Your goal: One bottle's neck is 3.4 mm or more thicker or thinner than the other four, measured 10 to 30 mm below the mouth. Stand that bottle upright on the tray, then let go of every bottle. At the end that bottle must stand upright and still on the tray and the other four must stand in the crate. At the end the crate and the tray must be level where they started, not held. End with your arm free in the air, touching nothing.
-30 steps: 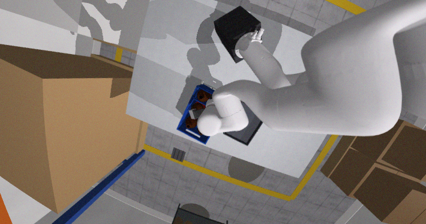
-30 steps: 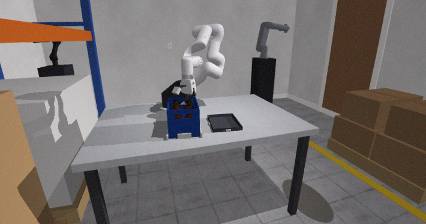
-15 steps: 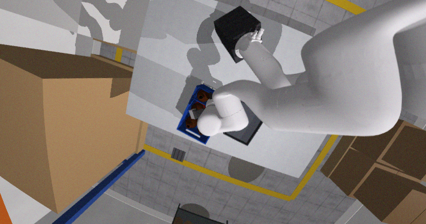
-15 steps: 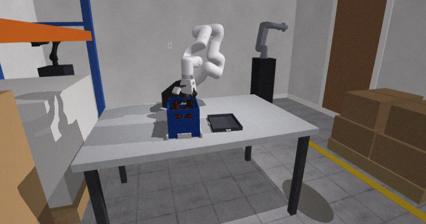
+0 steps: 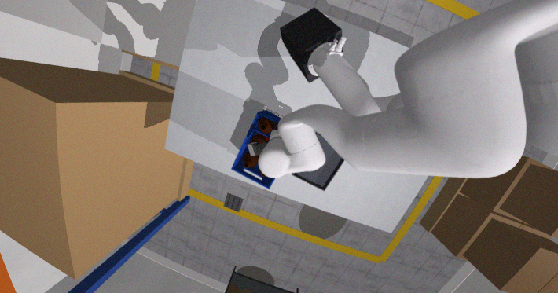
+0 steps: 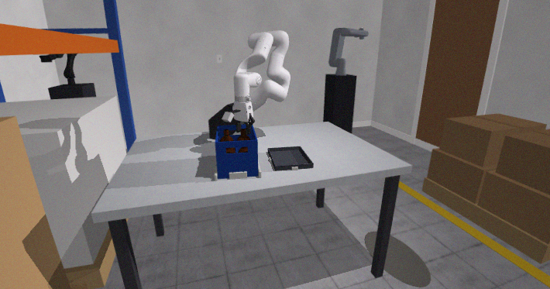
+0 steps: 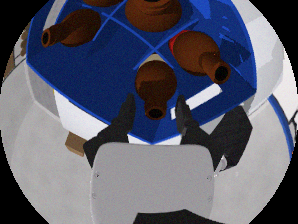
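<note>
Right now the glass bottle is 9 cm to the right of my hand, 7 cm below it and 1 cm behind it. Also, from my hand: blue crate 8 cm ahead, 7 cm below, 5 cm to the right; then dark tray 23 cm to the left, 15 cm below, 8 cm ahead.
</note>
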